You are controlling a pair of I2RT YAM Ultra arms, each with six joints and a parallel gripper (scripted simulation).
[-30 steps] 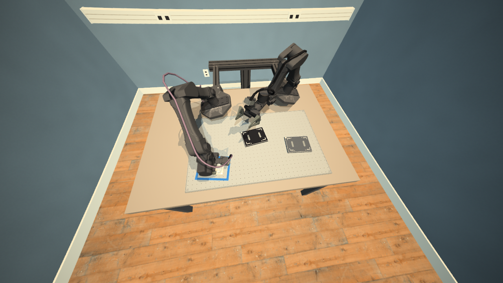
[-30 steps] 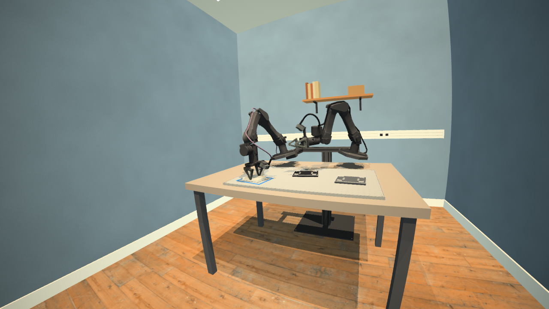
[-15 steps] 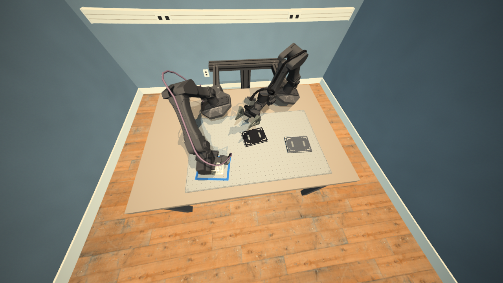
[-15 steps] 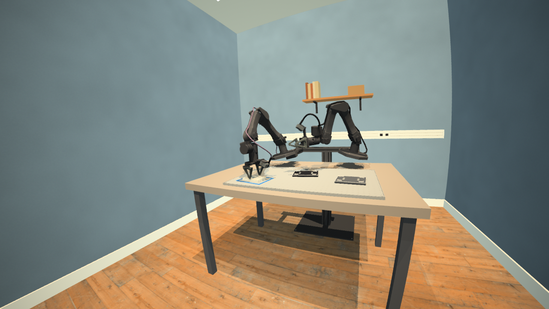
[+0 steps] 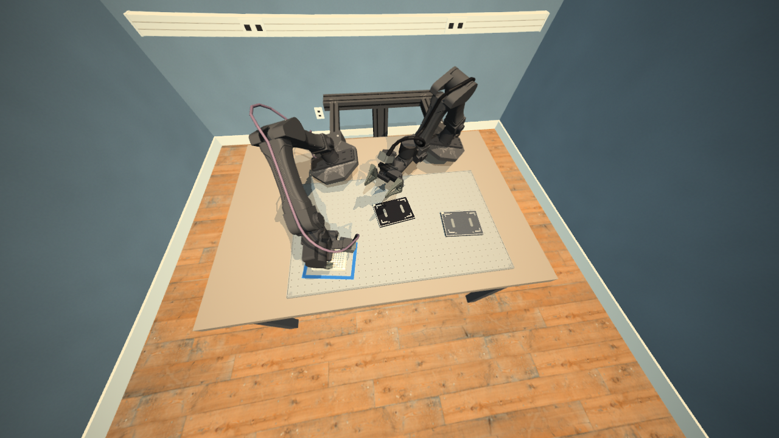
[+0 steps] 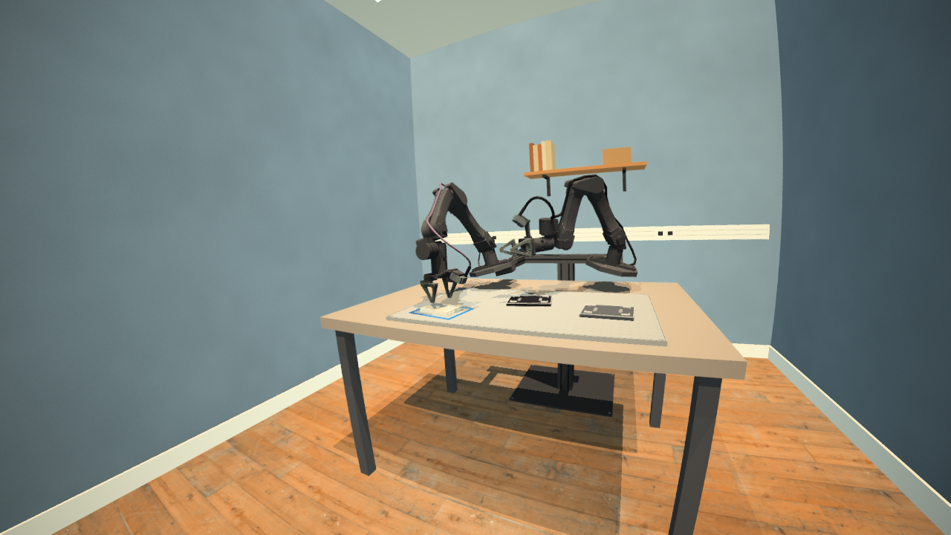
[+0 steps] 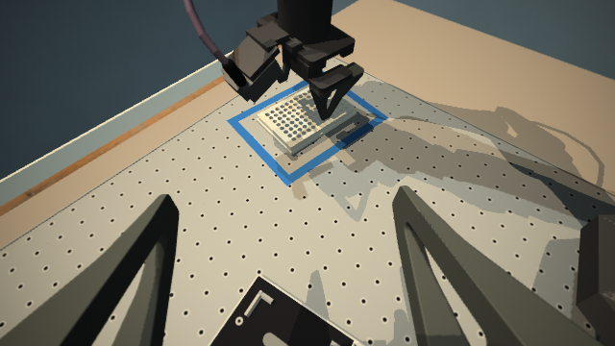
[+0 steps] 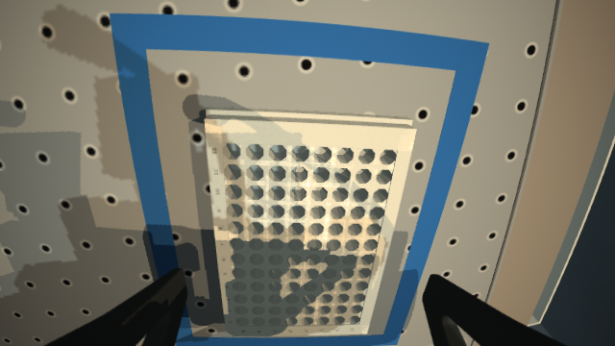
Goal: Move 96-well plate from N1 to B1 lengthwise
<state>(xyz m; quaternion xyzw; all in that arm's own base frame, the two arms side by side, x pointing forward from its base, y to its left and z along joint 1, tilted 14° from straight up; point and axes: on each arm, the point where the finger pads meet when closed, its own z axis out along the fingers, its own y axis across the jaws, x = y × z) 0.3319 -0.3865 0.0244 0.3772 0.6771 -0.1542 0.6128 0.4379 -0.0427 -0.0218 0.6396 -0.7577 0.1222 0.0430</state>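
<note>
Now: the 96-well plate 4 cm below my right hand and 1 cm to the right of it. Also, from my right hand: black plate nest 30 cm to the left, 15 cm behind, 4 cm below.
</note>
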